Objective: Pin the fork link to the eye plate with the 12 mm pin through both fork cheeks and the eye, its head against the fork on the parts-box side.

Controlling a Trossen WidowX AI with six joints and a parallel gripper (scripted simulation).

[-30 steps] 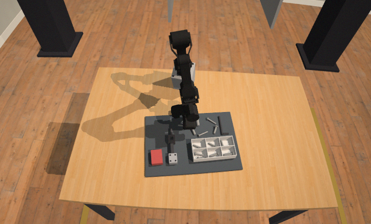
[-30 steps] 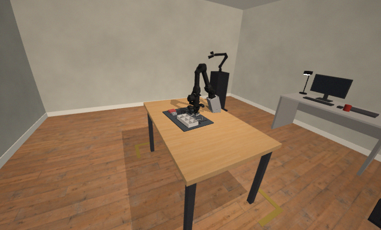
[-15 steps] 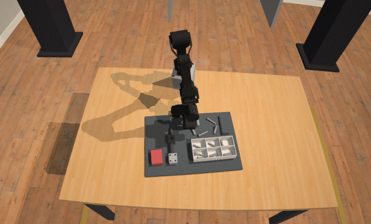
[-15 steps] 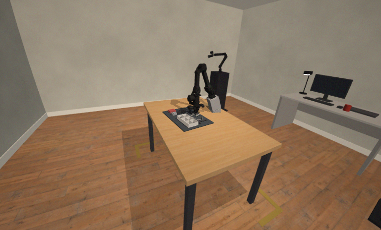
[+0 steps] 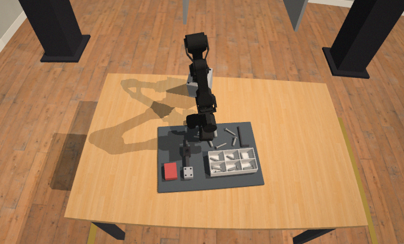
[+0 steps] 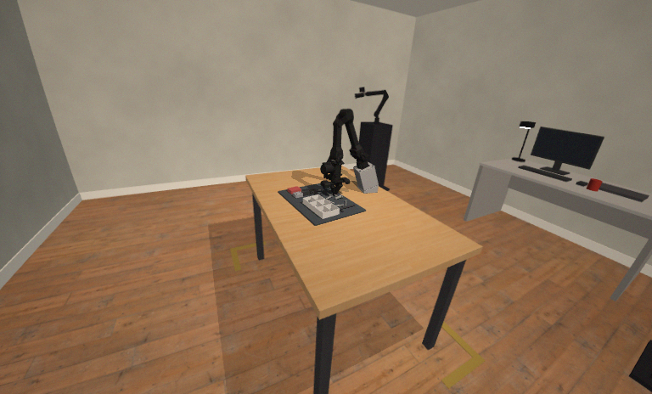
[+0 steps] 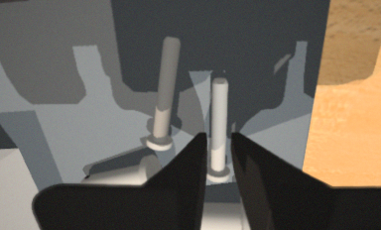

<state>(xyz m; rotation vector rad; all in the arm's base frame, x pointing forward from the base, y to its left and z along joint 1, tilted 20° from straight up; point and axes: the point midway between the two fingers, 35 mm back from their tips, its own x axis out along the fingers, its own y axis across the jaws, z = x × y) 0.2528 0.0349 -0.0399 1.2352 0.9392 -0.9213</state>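
My gripper is now 6 cm short of the pale pin, 3 cm to the right of it and 3 cm above it. Also, from my hand: dark eye plate bar (14 cm ahead, 8 cm to the right, 3 cm below); then long black bar (4 cm ahead, 19 cm to the left, 3 cm below); then white parts box (16 cm ahead, 13 cm to the left, 3 cm below).
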